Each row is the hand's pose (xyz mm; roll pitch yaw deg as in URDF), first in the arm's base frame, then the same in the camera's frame.
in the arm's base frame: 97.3 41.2 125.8 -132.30 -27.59 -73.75
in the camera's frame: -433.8 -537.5 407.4 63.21 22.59 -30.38
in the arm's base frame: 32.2 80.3 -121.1 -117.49 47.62 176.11
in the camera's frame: -499.0 -501.5 654.8 45.53 -58.59 86.82
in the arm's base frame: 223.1 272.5 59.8 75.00 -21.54 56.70
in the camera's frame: -702.0 -578.7 412.1 -112.41 34.94 -170.98
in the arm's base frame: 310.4 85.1 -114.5 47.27 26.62 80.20
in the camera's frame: -594.3 -754.2 587.4 -144.16 -16.18 173.26
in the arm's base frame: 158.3 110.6 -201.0 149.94 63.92 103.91
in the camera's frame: -585.1 -618.5 700.5 -56.13 -56.32 168.10
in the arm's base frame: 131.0 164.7 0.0 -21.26 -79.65 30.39
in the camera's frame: -584.5 -542.7 504.7 -27.82 85.44 32.26
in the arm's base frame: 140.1 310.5 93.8 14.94 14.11 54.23
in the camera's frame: -702.5 -483.4 392.0 -170.54 -0.24 -164.28
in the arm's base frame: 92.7 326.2 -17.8 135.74 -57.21 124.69
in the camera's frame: -724.2 -451.4 507.9 -70.03 53.79 103.20
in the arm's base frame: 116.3 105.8 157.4 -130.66 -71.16 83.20
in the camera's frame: -493.1 -526.5 363.9 -2.18 75.26 116.44
